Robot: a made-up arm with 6 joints. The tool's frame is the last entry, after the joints.
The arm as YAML. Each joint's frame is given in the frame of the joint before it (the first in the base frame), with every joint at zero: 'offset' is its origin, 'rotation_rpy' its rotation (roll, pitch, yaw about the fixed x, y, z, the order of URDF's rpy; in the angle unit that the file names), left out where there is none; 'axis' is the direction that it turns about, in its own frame. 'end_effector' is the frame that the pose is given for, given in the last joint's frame.
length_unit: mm
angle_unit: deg
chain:
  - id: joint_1
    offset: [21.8, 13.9, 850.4]
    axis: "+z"
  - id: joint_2
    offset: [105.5, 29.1, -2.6]
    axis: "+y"
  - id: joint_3
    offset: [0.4, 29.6, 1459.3]
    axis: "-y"
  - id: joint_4
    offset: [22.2, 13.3, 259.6]
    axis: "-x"
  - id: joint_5
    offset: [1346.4, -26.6, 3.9]
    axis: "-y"
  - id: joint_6
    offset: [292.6, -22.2, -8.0]
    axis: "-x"
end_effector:
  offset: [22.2, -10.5, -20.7]
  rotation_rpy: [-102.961, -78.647, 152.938]
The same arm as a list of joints. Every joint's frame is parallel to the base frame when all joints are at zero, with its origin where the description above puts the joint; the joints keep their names.
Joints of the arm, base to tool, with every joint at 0 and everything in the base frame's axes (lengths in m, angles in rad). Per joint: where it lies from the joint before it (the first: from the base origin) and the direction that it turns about. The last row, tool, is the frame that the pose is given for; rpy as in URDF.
joint_1: axis 0 0 1 xyz 0.0218 0.0139 0.8504
joint_2: axis 0 1 0 xyz 0.1055 0.0291 -0.0026
joint_3: axis 0 -1 0 xyz 0.0004 0.0296 1.4593
joint_4: axis -1 0 0 xyz 0.0222 0.0133 0.2596
joint_5: axis 0 -1 0 xyz 1.3464 -0.0266 0.0039
joint_6: axis -1 0 0 xyz 0.2926 -0.0222 -0.008
tool: xyz 0.0222 -0.0105 -0.0207 rpy -1.797 -1.3726 2.6693

